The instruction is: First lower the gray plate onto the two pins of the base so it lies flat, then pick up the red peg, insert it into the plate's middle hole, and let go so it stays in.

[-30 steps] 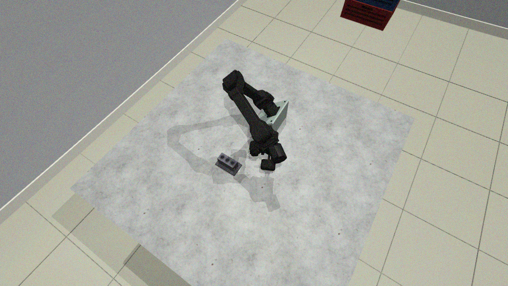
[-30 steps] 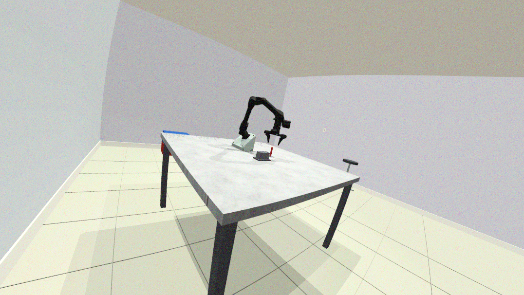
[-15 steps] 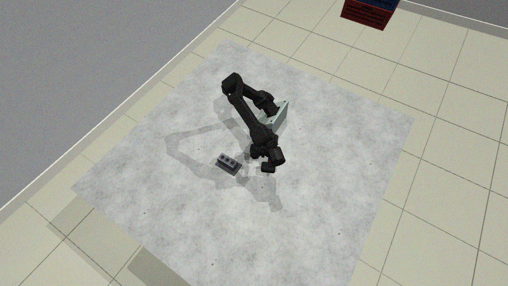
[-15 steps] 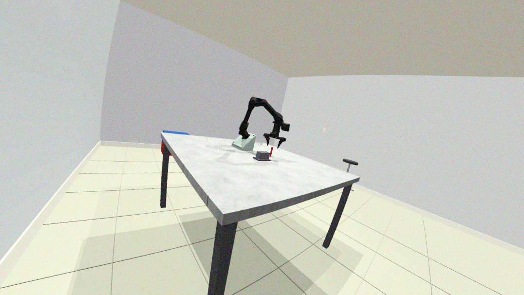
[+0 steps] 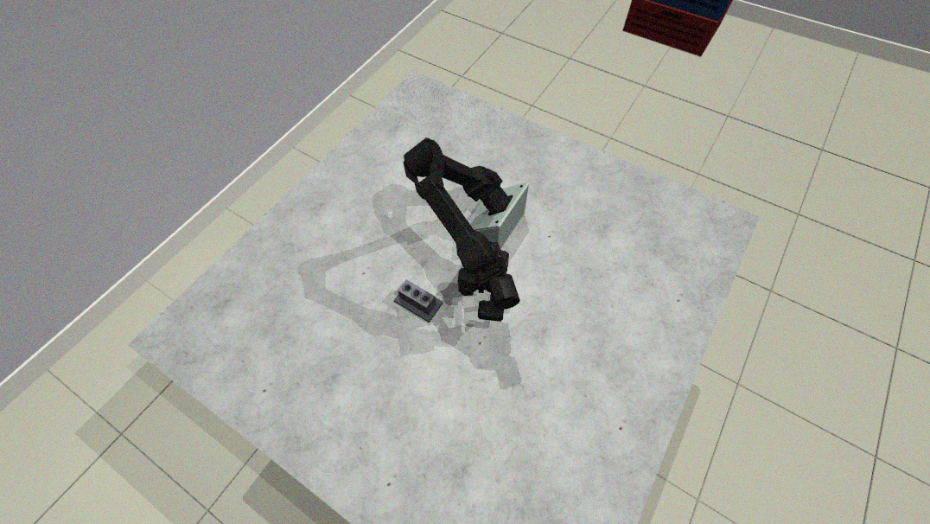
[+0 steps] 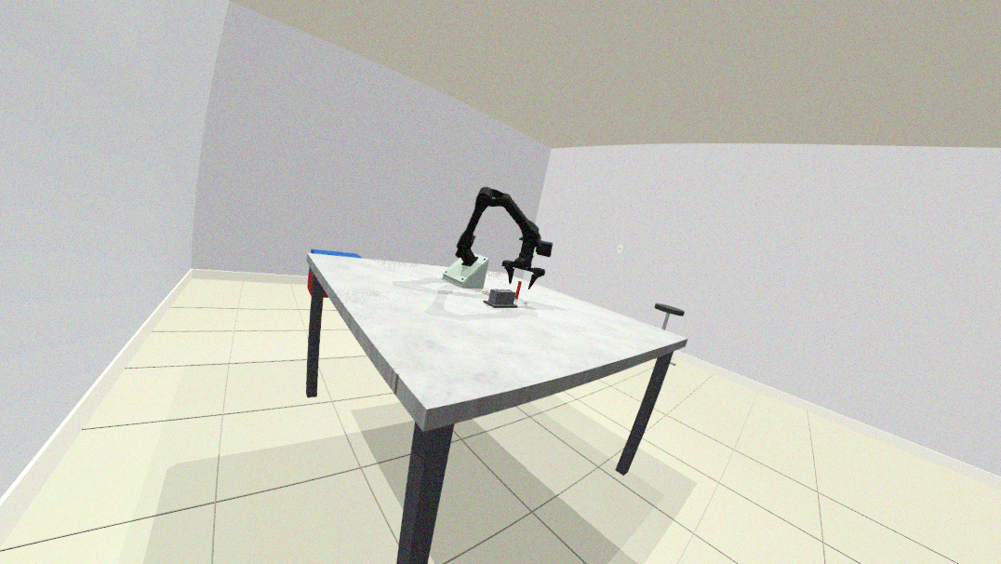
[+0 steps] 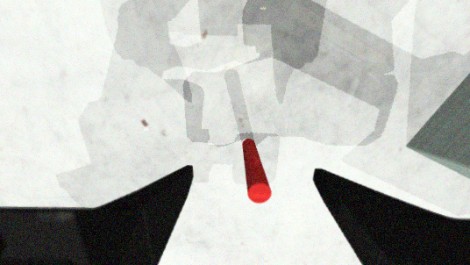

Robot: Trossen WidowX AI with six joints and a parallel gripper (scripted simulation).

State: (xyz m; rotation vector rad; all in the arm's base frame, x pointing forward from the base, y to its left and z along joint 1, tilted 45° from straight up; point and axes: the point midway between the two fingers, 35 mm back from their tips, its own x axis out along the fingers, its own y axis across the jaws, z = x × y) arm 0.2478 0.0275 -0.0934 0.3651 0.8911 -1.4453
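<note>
My gripper tip is 2 cm above the red peg. Round my gripper tip: gray plate (19 cm to the right, 7 cm ahead, 1 cm below); base (19 cm to the right, 7 cm ahead, 5 cm below).
</note>
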